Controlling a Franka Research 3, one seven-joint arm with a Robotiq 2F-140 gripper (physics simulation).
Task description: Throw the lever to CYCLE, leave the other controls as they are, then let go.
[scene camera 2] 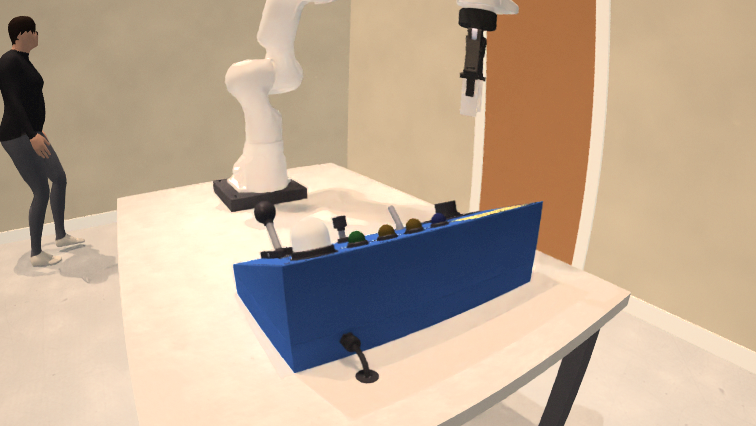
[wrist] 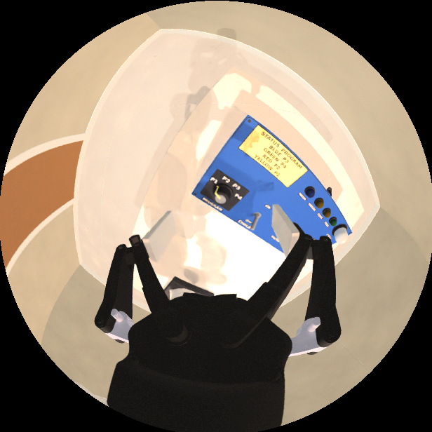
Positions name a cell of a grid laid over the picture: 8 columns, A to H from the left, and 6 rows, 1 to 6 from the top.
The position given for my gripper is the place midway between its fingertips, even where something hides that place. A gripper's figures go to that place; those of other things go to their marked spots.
Labels:
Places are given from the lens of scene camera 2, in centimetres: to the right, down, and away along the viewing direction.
my gripper (scene camera 2: E2): 18, -19, 82
blue control panel (scene camera 2: D5): -7, 11, 55

